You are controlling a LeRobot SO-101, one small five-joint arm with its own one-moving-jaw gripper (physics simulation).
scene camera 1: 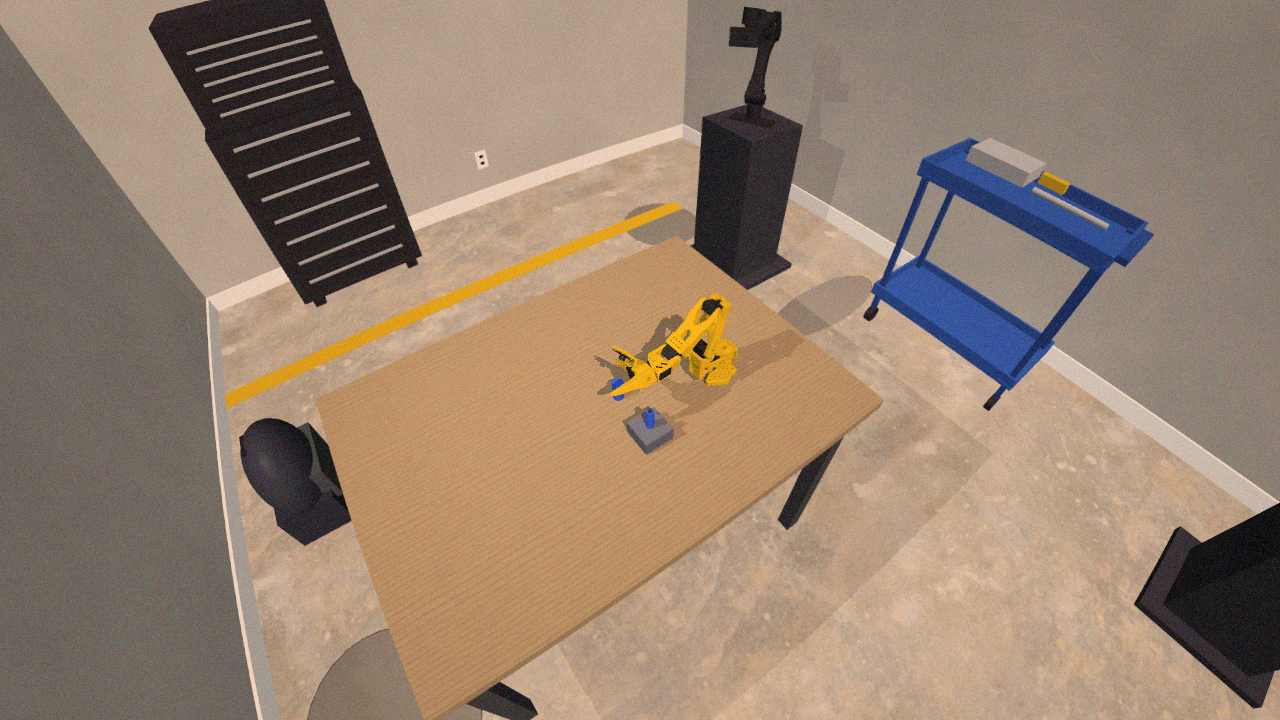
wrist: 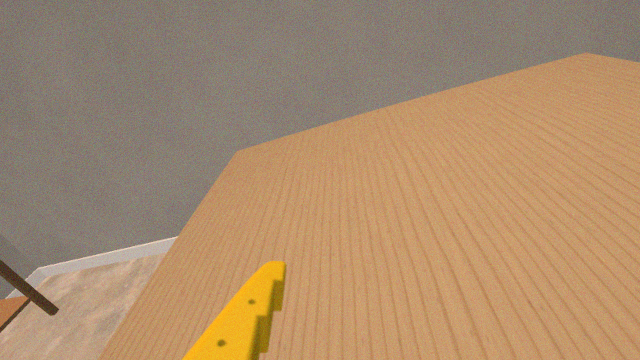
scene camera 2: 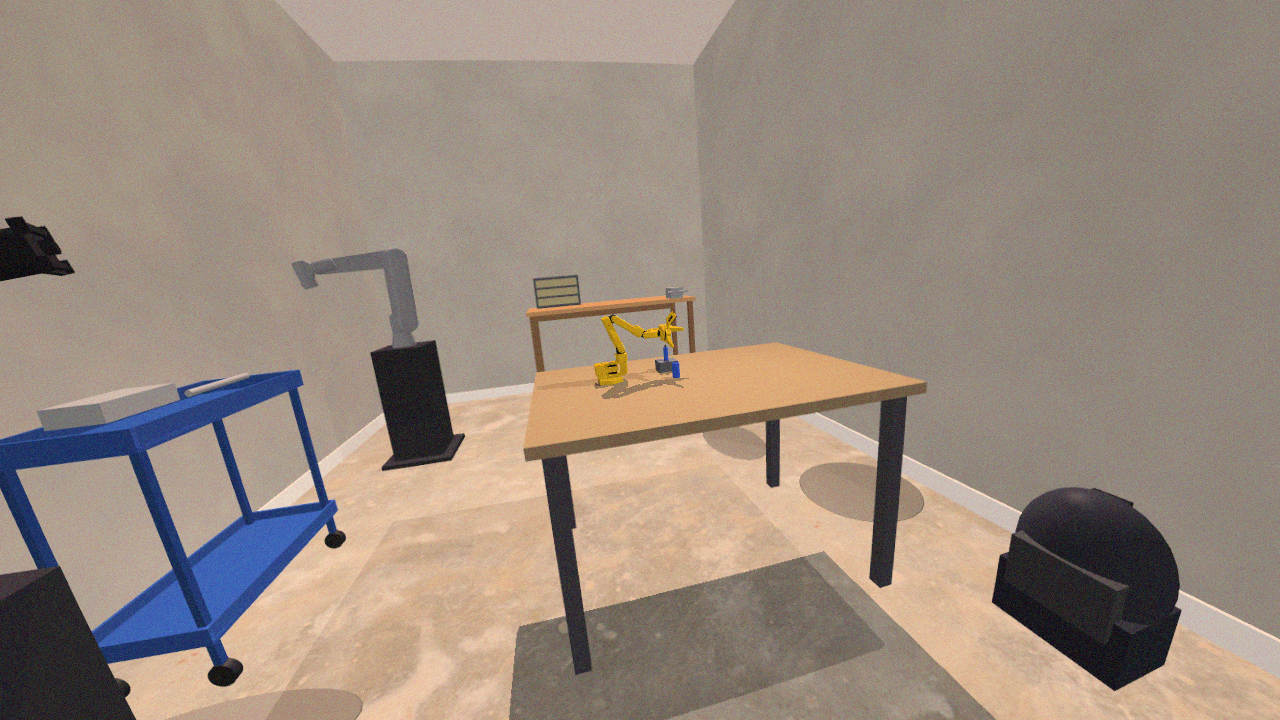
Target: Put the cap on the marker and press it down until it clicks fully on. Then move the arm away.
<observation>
I see a dark grey block (scene camera 1: 648, 440).
</observation>
